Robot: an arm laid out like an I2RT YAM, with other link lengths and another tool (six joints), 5 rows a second.
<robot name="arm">
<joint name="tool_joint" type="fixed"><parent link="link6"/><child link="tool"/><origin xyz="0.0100 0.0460 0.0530" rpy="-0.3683 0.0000 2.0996"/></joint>
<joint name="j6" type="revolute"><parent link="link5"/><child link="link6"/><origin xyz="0.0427 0.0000 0.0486" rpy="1.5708 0.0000 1.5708"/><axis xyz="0 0 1"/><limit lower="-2.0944" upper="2.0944"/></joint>
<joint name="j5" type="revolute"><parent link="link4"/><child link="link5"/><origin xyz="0.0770 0.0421 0.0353" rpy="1.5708 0.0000 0.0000"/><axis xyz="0 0 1"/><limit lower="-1.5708" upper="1.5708"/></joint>
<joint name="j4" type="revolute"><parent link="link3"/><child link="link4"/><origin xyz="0.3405 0.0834 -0.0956" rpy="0.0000 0.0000 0.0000"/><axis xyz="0 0 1"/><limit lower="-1.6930" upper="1.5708"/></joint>
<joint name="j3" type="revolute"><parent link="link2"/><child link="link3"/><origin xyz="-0.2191 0.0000 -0.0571" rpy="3.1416 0.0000 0.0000"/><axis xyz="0 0 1"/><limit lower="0.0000" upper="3.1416"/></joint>
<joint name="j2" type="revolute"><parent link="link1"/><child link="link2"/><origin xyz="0.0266 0.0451 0.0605" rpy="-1.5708 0.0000 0.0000"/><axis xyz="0 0 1"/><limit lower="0.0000" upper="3.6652"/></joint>
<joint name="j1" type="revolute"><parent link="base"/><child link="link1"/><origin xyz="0.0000 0.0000 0.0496" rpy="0.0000 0.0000 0.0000"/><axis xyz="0 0 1"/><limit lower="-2.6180" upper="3.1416"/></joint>
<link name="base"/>
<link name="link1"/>
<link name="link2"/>
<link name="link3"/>
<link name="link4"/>
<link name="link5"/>
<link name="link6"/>
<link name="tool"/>
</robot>
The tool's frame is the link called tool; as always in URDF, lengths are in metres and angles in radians.
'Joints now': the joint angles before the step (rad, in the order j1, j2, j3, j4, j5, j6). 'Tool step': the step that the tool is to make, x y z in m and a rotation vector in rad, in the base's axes. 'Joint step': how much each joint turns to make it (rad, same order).
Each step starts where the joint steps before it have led.
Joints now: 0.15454, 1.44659, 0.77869, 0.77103, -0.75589, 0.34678
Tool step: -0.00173, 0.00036, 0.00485, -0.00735, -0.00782, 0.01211
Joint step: 0.00030, -0.01606, 0.00103, -0.01738, -0.01262, -0.00996
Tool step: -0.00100, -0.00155, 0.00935, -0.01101, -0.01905, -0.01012
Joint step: -0.00031, -0.03132, -0.00055, -0.02780, 0.00832, -0.02045
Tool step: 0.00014, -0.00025, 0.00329, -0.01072, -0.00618, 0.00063
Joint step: 0.00037, -0.00845, 0.00563, -0.02053, -0.00144, -0.01582
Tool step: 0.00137, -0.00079, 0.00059, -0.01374, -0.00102, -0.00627
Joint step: 0.00003, -0.00098, 0.00750, -0.02311, 0.00501, -0.01965
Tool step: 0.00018, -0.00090, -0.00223, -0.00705, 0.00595, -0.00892
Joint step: -0.00008, -0.00079, -0.00161, -0.01244, 0.00835, -0.00920
